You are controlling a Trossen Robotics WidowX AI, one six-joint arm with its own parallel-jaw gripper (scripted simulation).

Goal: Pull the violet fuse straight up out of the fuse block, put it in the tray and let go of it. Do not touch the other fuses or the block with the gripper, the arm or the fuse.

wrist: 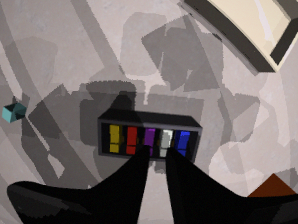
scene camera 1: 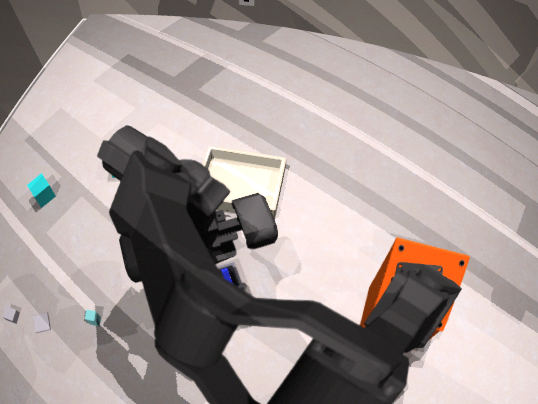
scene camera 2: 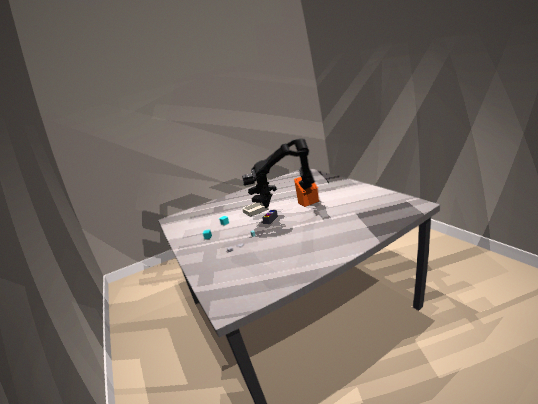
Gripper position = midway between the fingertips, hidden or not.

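Observation:
The gripper (scene camera 1: 203, 265), visible too in the wrist view (wrist: 157, 151). Cream tray (scene camera 1: 244, 173).

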